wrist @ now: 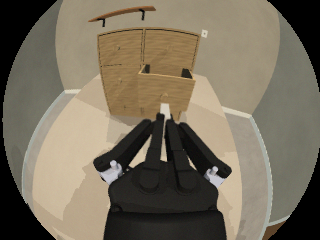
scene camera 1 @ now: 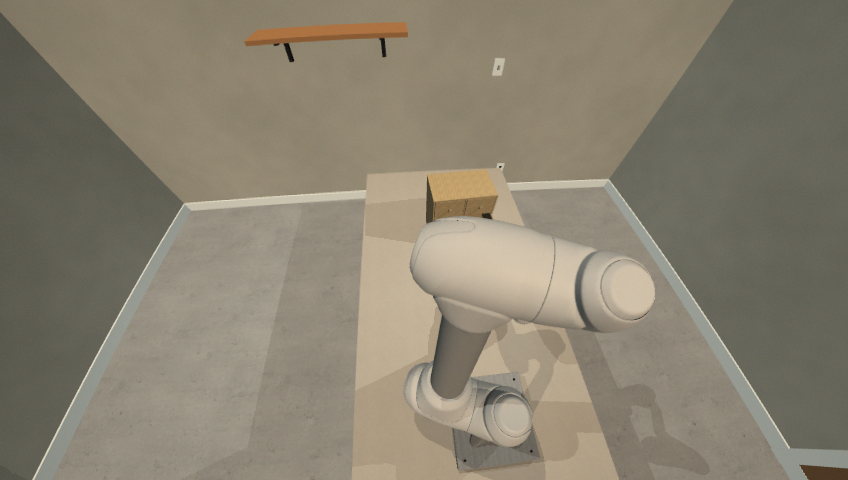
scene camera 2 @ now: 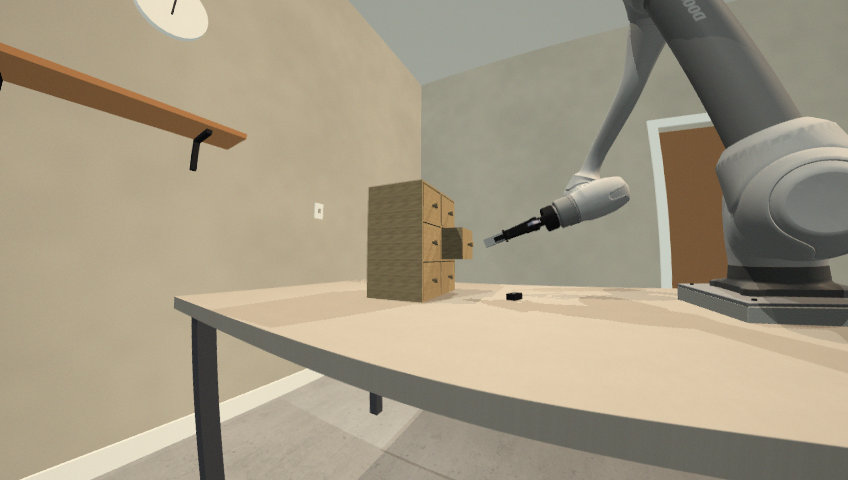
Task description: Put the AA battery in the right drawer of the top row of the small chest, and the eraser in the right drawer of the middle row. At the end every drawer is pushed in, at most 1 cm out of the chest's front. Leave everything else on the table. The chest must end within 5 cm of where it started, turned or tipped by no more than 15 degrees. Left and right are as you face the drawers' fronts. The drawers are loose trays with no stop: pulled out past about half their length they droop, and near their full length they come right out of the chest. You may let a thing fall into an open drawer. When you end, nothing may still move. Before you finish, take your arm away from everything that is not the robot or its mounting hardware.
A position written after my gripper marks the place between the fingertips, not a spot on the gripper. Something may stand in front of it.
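I can see my gripper [scene camera 2: 485,243], and the wrist view shows my gripper too [wrist: 164,109]. Then there is a small wooden chest [scene camera 2: 395,260]; scene camera 1 gives me a sight of the chest as well [scene camera 1: 463,185].
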